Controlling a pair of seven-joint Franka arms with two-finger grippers.
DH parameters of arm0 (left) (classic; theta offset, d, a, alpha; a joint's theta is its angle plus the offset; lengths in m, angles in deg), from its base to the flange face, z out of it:
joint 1: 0 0.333 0 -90
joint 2: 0 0 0 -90
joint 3: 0 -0.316 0.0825 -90
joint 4: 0 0 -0.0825 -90
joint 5: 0 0.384 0 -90
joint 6: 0 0 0.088 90
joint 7: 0 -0.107 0 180
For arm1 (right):
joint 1: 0 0.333 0 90
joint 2: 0 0 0 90
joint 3: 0 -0.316 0.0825 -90
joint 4: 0 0 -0.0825 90
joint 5: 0 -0.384 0 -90
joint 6: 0 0 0.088 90
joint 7: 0 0.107 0 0
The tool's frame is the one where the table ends.
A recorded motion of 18 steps. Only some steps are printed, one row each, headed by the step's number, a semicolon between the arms.
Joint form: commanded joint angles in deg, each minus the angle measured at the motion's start. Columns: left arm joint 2, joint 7, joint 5, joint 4, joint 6, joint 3, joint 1; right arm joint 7, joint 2, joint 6, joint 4, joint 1, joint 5, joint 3.
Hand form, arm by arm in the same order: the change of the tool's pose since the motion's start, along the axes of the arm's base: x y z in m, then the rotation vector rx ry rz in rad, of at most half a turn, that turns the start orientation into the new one. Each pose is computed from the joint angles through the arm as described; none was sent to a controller.
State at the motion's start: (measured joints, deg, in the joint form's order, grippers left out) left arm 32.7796 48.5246 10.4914 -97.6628 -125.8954 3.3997 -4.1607; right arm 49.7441 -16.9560 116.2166 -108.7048 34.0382 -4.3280 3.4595
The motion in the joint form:
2: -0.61 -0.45 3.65 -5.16 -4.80 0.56 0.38; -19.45 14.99 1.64 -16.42 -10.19 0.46 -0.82
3: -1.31 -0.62 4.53 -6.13 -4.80 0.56 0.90; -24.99 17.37 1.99 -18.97 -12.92 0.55 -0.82
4: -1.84 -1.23 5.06 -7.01 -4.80 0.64 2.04; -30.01 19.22 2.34 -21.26 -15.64 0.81 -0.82
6: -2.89 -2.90 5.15 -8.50 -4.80 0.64 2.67; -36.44 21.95 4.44 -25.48 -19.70 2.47 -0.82
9: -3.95 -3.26 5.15 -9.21 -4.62 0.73 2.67; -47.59 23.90 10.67 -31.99 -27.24 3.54 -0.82
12: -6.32 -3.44 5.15 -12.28 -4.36 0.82 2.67; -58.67 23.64 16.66 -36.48 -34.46 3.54 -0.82
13: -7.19 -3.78 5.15 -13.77 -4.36 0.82 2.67; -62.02 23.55 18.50 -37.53 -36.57 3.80 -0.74
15: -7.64 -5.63 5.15 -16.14 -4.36 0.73 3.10; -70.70 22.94 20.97 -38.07 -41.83 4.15 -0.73
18: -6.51 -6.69 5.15 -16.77 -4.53 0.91 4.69; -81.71 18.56 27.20 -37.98 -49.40 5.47 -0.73
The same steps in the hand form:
2: -0.0178 -0.0009 -0.0237 0.0289 -0.0073 -0.0659; -0.0313 -0.1194 0.0258 0.0656 0.0082 0.1716
3: -0.0213 0.0056 -0.0227 0.0406 -0.0036 -0.0713; -0.0352 -0.1469 0.0286 0.0829 0.0054 0.2201
4: -0.0241 0.0179 -0.0230 0.0468 0.0036 -0.0704; -0.0392 -0.1733 0.0282 0.0947 0.0059 0.2615
6: -0.0303 0.0253 -0.0219 0.0478 0.0157 -0.0904; -0.0486 -0.2127 0.0226 0.0920 -0.0073 0.3189
9: -0.0330 0.0246 -0.0154 0.0483 0.0135 -0.0978; -0.0625 -0.2771 -0.0008 0.1037 -0.0382 0.3920
12: -0.0476 0.0247 -0.0116 0.0516 0.0304 -0.1038; -0.0761 -0.3335 -0.0264 0.1202 -0.0629 0.4580
13: -0.0550 0.0251 -0.0127 0.0527 0.0421 -0.1107; -0.0801 -0.3500 -0.0318 0.1193 -0.0748 0.4818
15: -0.0682 0.0313 -0.0243 0.0520 0.0808 -0.1357; -0.0844 -0.3900 -0.0366 0.1191 -0.0966 0.5466
18: -0.0730 0.0459 -0.0398 0.0460 0.1119 -0.1306; -0.0900 -0.4488 -0.0607 0.0994 -0.1177 0.6275

